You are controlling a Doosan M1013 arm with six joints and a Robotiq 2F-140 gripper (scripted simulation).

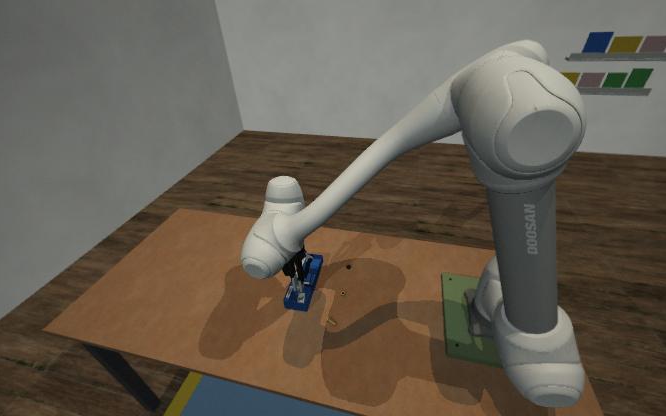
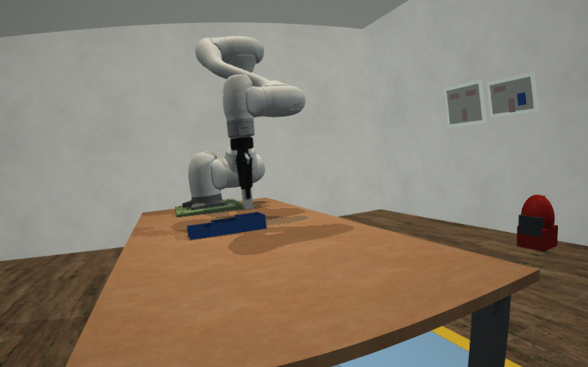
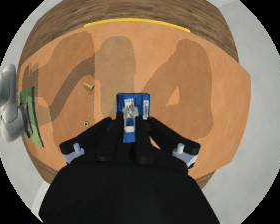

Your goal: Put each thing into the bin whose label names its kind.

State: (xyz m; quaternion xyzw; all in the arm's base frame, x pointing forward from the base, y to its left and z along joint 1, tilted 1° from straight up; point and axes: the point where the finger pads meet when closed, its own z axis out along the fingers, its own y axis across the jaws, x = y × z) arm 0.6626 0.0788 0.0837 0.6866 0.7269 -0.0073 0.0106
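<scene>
Now: hand 90 mm above the white flat part. From my hand the other things lie so: brass bolt 130 mm behind, 100 mm below, 60 mm to the left; long blue bin 80 mm to the right, 80 mm below, 10 mm ahead; brass nut 150 mm behind, 100 mm below, 60 mm to the right.
</scene>
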